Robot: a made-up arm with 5 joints.
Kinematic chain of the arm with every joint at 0, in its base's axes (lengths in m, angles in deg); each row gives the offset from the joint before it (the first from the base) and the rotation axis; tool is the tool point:
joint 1: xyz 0 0 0.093 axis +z
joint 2: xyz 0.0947 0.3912 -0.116 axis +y
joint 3: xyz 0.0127 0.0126 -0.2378 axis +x
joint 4: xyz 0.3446 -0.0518 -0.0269 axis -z
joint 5: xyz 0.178 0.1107 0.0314 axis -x
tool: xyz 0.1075 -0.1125 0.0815
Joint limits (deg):
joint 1: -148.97..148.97
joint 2: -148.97..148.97
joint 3: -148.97..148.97
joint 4: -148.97..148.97
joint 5: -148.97..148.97
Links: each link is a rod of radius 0.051 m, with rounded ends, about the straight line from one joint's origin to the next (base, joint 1, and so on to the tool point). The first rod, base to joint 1, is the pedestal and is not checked.
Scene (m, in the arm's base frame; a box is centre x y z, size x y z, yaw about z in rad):
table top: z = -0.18
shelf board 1: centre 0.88 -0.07 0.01 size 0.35 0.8 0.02 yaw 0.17
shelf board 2: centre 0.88 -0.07 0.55 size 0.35 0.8 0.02 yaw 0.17
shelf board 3: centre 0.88 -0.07 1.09 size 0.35 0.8 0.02 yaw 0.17
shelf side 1: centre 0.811 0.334 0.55 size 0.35 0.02 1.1 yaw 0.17
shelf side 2: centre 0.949 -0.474 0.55 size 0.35 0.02 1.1 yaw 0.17
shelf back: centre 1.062 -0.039 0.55 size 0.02 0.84 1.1 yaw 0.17
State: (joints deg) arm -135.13 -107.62 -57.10 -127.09 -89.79
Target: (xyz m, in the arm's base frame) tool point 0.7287 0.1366 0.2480
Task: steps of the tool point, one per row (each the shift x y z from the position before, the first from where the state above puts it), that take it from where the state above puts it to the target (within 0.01 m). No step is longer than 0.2 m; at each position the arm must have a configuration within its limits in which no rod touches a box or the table.
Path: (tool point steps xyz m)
1: 0.1587 -0.0152 -0.0005
2: 0.1644 0.0294 -0.0016
3: 0.1562 0.0759 -0.0021
4: 0.1341 0.1196 -0.0025
5: 0.0993 0.1561 -0.0026
6: 0.0541 0.1817 -0.0024
7: 0.0024 0.1932 -0.0018

